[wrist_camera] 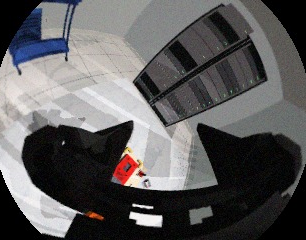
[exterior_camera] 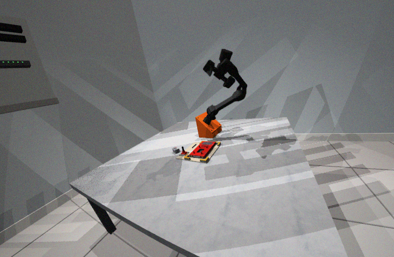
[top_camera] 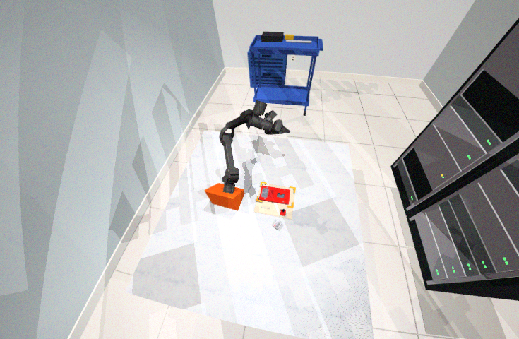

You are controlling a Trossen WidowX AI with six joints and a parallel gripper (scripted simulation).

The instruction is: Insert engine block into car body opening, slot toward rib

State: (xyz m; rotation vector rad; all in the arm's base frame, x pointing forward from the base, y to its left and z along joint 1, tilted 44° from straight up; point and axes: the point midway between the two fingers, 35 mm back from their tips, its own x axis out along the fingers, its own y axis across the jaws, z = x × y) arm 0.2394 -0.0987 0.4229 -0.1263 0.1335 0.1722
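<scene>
My gripper tip is 42 cm above the grey engine block, 38 cm to the left of it and 2 cm past it.
</scene>
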